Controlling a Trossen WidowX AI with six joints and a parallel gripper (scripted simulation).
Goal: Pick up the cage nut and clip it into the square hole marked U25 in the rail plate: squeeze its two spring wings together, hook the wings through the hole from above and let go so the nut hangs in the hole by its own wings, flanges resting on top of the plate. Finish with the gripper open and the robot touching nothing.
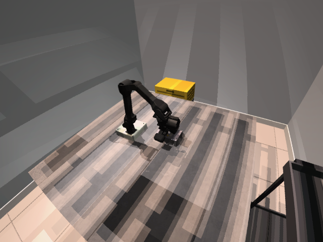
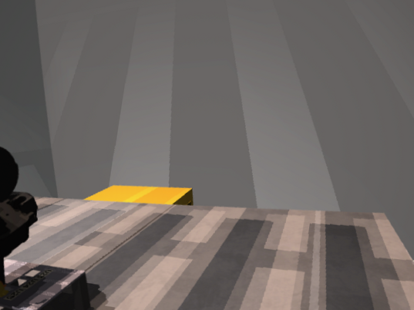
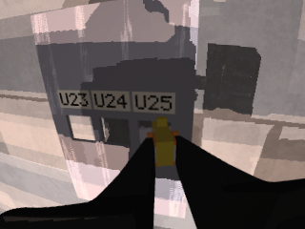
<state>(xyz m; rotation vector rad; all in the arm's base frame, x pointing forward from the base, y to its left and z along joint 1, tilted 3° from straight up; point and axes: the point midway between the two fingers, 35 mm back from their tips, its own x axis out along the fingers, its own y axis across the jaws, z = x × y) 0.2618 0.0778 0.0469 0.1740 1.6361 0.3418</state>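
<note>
My gripper tip is 10 mm above the cage nut.
</note>
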